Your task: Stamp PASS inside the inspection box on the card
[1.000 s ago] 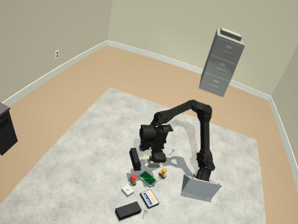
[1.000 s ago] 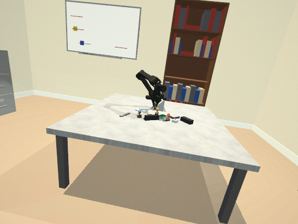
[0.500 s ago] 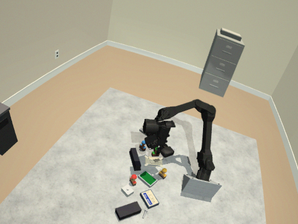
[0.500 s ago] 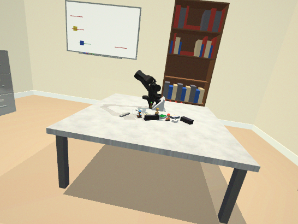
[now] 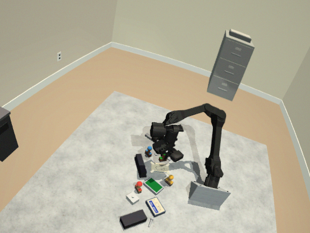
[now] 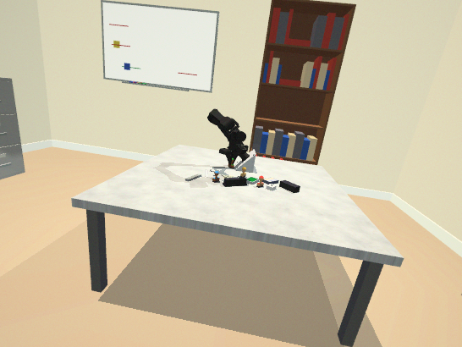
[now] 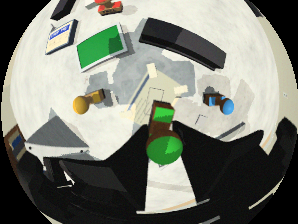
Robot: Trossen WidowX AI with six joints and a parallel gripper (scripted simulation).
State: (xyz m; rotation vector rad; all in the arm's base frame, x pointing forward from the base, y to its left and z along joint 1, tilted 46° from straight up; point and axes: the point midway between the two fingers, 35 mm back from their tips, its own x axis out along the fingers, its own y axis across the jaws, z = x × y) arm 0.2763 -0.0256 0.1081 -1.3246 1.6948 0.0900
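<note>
The long black block is 10 cm ahead of my gripper tip, 7 cm below it and 4 cm to the left of it. Round my gripper tip: blue-knob stamp: 9 cm ahead, 8 cm to the right, 7 cm below; then green-knob stamp: right at my gripper tip; then yellow-knob stamp: 8 cm to the left, 7 cm below, 7 cm behind.
</note>
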